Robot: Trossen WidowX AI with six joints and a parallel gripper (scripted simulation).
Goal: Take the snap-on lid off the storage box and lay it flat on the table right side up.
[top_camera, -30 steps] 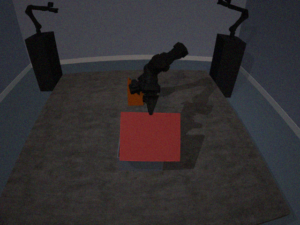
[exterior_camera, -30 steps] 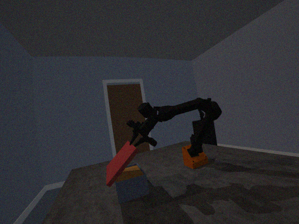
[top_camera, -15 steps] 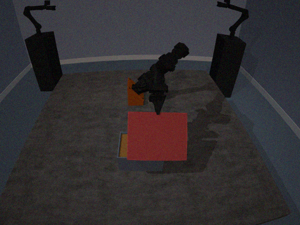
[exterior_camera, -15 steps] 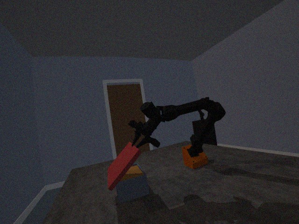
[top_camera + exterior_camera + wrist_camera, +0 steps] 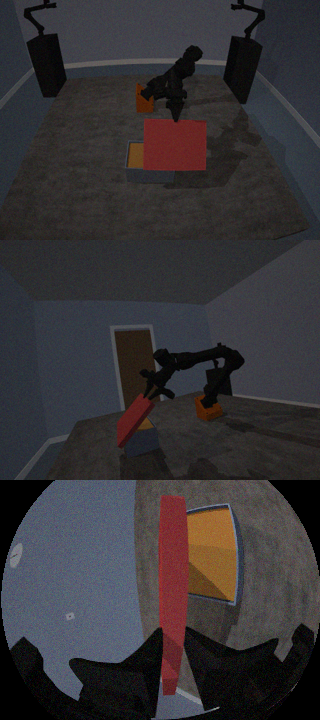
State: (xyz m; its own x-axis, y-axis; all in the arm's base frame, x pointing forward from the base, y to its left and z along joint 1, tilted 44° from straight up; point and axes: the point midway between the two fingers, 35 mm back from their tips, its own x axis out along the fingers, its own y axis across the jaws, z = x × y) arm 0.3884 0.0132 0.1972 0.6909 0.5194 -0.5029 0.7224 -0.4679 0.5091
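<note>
The red lid is 7 cm ahead of my gripper tip and 5 cm below it. From my gripper tip the other things lie so: blue-grey storage box: 5 cm ahead, 9 cm to the right, 18 cm below.
</note>
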